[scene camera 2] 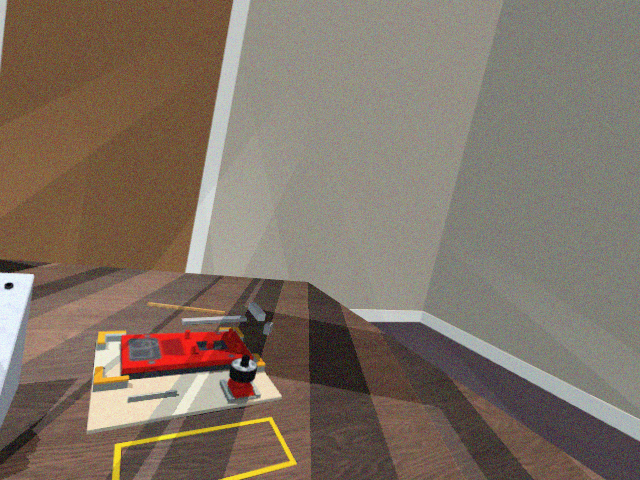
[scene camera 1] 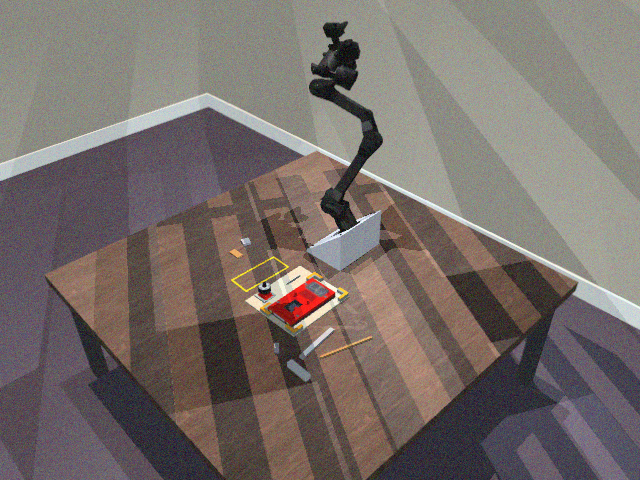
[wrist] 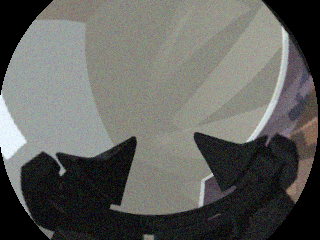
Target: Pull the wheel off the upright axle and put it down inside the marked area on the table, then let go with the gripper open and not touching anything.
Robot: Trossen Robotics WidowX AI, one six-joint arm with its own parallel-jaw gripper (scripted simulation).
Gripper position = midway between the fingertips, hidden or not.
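Observation:
My gripper [scene camera 1: 350, 32] [wrist: 166, 137] is open and holds nothing. A red plate [scene camera 1: 307, 298] is visible; in the wrist view the plate is out of frame.

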